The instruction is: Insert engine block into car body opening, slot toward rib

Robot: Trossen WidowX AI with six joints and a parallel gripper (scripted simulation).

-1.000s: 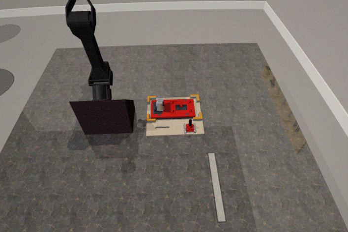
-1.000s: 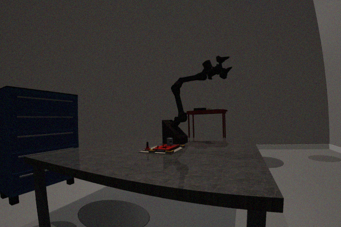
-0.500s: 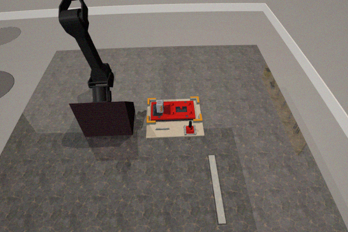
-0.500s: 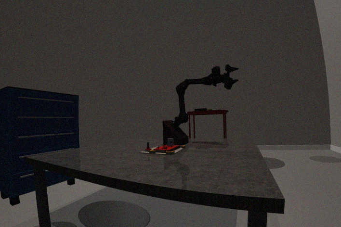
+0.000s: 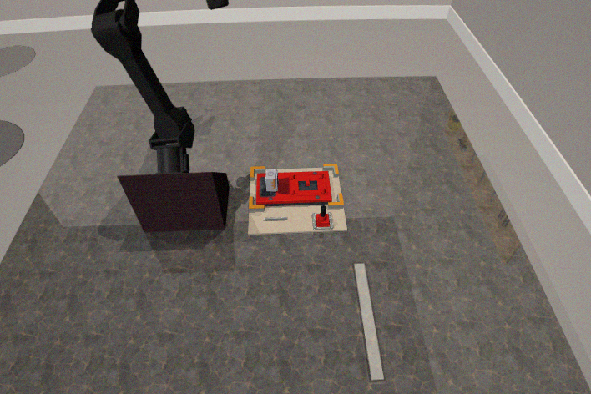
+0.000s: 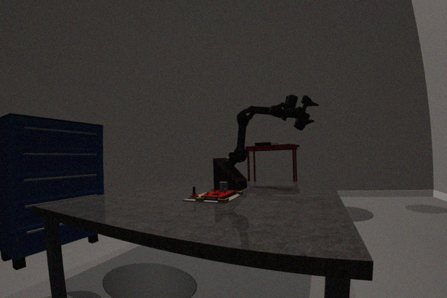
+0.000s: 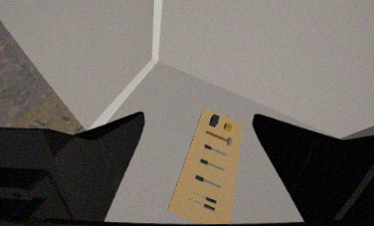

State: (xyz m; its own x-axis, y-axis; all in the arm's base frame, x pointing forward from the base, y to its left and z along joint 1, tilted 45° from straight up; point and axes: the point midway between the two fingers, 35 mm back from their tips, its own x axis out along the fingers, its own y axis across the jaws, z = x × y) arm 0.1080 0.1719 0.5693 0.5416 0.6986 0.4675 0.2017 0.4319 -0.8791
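Right now the engine block is 100 mm ahead of my gripper tip, 490 mm to the right of it and 370 mm below it.
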